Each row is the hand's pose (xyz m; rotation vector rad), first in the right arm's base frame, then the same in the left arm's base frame.
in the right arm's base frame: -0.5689 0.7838 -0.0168 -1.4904 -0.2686 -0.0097
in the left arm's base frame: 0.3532 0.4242 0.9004 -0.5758 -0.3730 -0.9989
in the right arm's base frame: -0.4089 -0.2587 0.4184 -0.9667 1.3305 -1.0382
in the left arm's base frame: -0.0011 -0.4518 0.2610 0.4396 1.2168 -0.8947
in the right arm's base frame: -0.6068 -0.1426 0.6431 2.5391 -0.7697 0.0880
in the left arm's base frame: -0.2843 -0.3651 0.3849 -2.0488 1.4911 -0.4476
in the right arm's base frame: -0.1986 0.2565 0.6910 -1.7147 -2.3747 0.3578
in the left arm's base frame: -0.0129 -0.4600 0.8804 -2.0094 -1.7457 -1.3776
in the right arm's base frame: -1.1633 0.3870 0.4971 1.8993 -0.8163 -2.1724
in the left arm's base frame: -0.4643 0.3709 0.5784 -1.7491 0.2481 1.2064
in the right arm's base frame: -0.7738 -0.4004 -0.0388 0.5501 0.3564 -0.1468
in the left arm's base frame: 0.0976 -0.0485 -0.1748 1.5169 -0.4962 -0.2919
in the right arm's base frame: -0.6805 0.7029 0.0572 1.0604 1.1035 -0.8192
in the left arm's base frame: 0.2160 0.4219 0.8252 2.2472 0.5055 -0.2293
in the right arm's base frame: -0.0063 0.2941 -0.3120 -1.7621 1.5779 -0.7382
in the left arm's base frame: 0.8778 -0.0767 0.5577 -0.3519 1.4800 -0.6502
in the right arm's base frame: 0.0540 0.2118 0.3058 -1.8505 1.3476 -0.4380
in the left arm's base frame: 0.4359 -0.4674 0.7680 -0.4995 1.1917 -0.5837
